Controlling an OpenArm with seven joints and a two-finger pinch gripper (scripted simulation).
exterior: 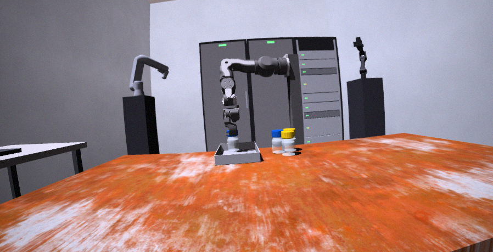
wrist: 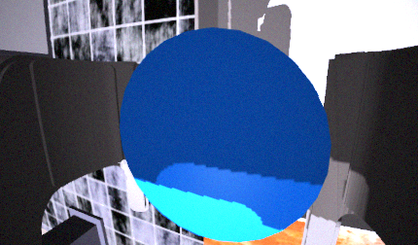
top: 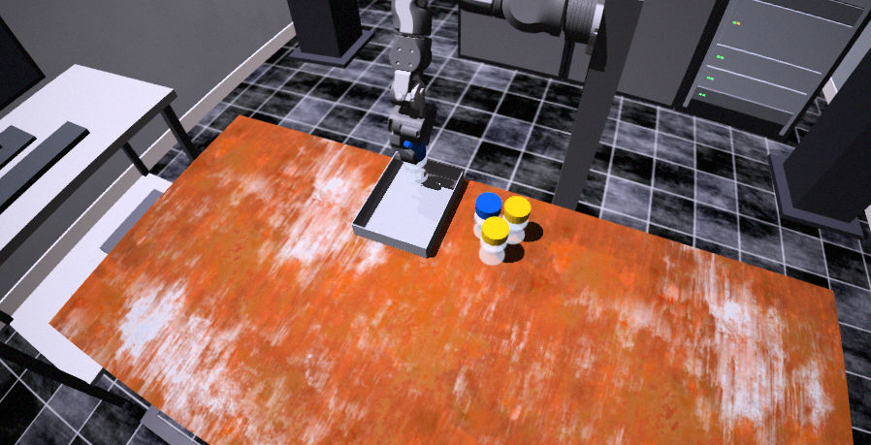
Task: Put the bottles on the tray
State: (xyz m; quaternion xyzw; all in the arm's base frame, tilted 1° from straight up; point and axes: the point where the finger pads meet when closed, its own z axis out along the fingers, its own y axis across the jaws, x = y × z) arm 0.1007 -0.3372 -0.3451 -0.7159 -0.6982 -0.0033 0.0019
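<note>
Right now my hand is 90 mm short of the grey tray, 80 mm above it and 20 mm to the right of it.
</note>
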